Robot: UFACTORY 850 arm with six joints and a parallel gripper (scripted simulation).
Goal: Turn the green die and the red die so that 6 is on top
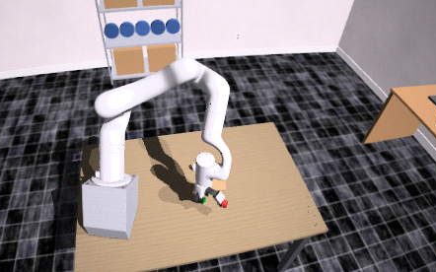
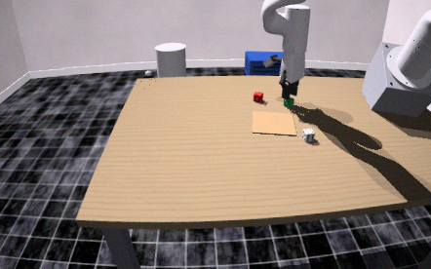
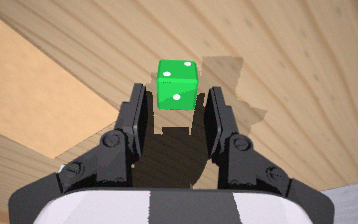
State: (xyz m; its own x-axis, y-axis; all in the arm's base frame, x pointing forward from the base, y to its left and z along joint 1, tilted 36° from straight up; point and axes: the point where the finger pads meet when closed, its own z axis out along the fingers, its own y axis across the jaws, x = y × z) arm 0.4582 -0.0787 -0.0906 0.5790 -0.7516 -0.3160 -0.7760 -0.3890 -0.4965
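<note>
Right now the green die is 40 mm below my hand. The rest, counted from my hand: red die: 100 mm ahead, 50 mm to the right, 40 mm below; tan mat: 100 mm ahead, 120 mm to the left, 50 mm below; white die: 20 mm ahead, 230 mm to the left, 40 mm below.
</note>
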